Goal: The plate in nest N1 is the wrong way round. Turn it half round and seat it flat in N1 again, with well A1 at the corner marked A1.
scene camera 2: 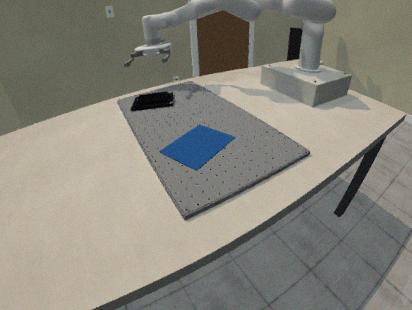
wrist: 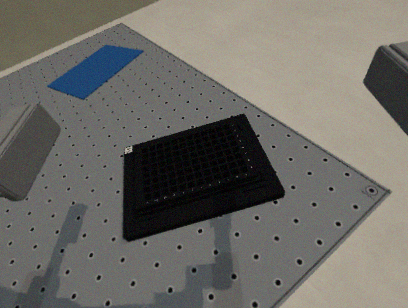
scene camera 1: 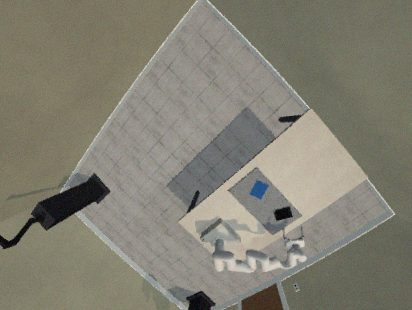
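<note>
The black well plate (wrist: 195,170) (scene camera 2: 154,98) (scene camera 1: 283,213) sits in the black nest (wrist: 200,214) at the board's end near the arm and looks flat. In the wrist view a small white mark (wrist: 128,149) is at the nest's upper left corner. Tiny pale characters run along the plate's right and lower edges and meet at its lower right, diagonally opposite that mark; they are too small to read. My gripper (scene camera 1: 293,232) (scene camera 2: 147,62) (wrist: 212,112) is open and empty, above and to one side of the nest, with its fingers well apart from the plate.
A flat blue rectangle (scene camera 1: 259,189) (scene camera 2: 198,147) (wrist: 96,71) lies on the grey perforated board (scene camera 1: 240,191) (scene camera 2: 250,145) (wrist: 310,220). The board lies on the pale table (scene camera 1: 320,150) (scene camera 2: 65,200) (wrist: 280,60). The arm's grey base box (scene camera 2: 306,86) stands beside the board.
</note>
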